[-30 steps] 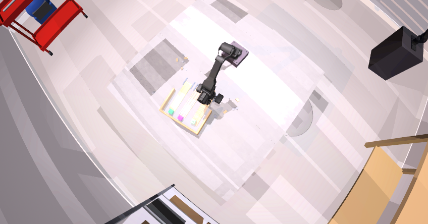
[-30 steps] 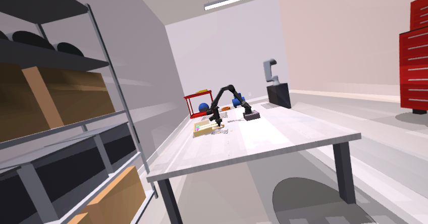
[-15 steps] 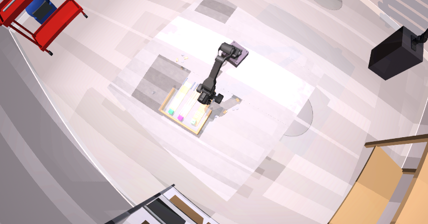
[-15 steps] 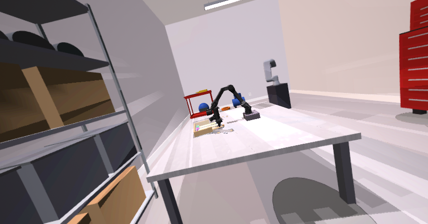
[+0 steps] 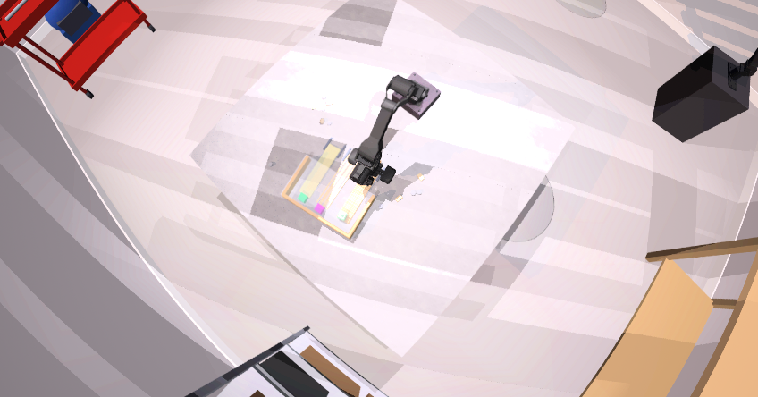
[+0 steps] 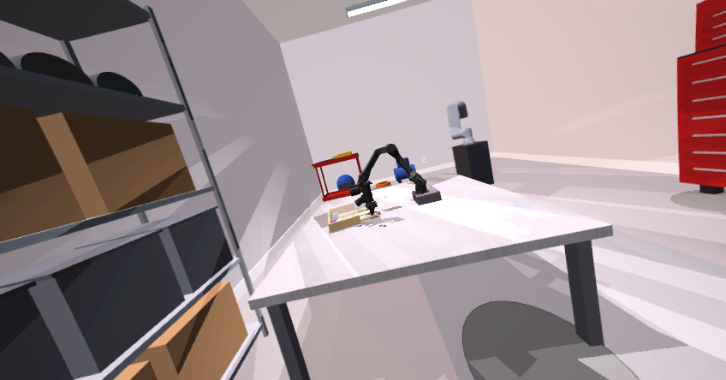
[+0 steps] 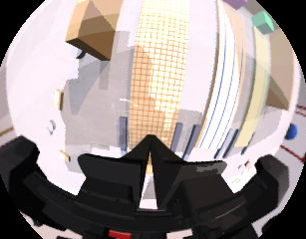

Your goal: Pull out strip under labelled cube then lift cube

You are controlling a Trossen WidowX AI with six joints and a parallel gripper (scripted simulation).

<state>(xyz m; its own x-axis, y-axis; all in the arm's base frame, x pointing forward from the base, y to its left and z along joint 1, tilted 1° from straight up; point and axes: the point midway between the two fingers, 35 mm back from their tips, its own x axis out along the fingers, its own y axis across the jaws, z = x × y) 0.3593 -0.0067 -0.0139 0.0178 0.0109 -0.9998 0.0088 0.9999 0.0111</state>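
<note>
My gripper tip is 10 cm short of the tan checked strip. Also, from my gripper tip: labelled cube: 22 cm ahead, 1 cm to the right, 1 cm above.
</note>
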